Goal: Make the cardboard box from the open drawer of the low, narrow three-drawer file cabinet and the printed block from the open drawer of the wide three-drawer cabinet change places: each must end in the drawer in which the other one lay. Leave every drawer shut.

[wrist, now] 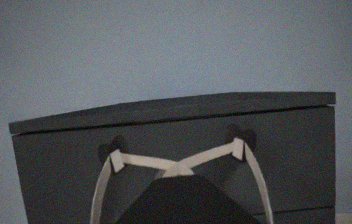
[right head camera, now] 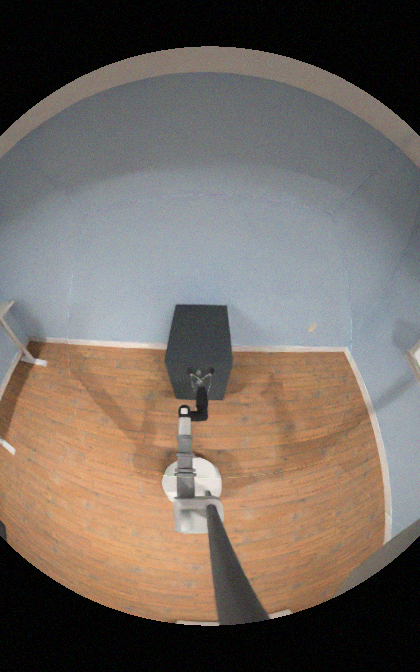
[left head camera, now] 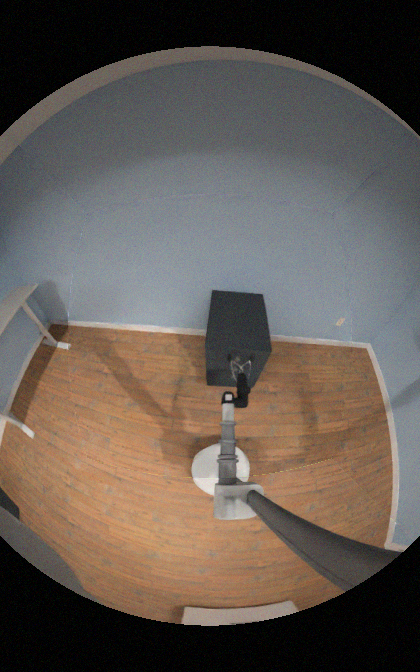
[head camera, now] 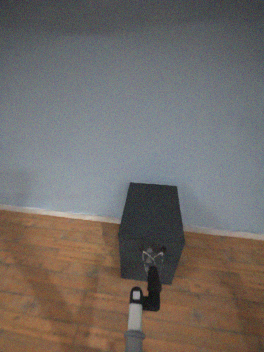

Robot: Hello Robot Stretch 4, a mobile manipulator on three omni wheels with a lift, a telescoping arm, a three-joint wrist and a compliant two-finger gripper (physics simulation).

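Observation:
A dark grey cabinet (head camera: pixel 152 210) (left head camera: pixel 237 320) (right head camera: pixel 201 330) (wrist: pixel 50 175) stands against the wall. Its front faces me. In the wrist view the top drawer front is flush under the top panel, and a seam below it shows at the lower right. No drawer is seen standing out. My gripper (head camera: pixel 154 249) (left head camera: pixel 240 358) (right head camera: pixel 200 372) (wrist: pixel 176 142) is open, its fingertips spread wide in front of the upper part of that front. Nothing is seen held between them. The cardboard box, the printed block and a second cabinet do not show.
The blue wall (head camera: pixel 130 110) (left head camera: pixel 210 240) (right head camera: pixel 210 250) rises behind the cabinet. A pale table-like piece (left head camera: pixel 37 320) (right head camera: pixel 17 337) stands at the far left. A pale object (left head camera: pixel 240 615) shows at the bottom edge of the left head view. My arm (left head camera: pixel 227 440) (right head camera: pixel 185 450) reaches over the wooden floor.

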